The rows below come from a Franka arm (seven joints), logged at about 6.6 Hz.
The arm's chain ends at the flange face. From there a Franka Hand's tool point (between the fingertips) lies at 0.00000 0.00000 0.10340 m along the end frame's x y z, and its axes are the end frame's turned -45 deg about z.
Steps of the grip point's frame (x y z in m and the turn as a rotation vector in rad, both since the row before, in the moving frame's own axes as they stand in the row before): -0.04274 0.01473 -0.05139 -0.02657 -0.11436 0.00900; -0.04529 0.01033 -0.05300 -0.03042 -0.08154 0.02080; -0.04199 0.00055 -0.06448 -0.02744 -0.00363 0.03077; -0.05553 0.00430 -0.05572 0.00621 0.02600 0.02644; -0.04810 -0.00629 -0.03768 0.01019 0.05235 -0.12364
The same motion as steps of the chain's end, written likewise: -0.01336 0.03039 -0.05068 -0.09965 -0.06208 0.00900; -0.02090 0.03119 -0.05261 -0.07917 -0.03615 0.02080; -0.03101 0.02778 -0.06444 -0.02197 0.01684 0.03077; -0.03770 0.04464 -0.05568 0.02278 0.01399 0.02644; -0.04125 0.03431 -0.03753 0.04422 0.02981 -0.12364
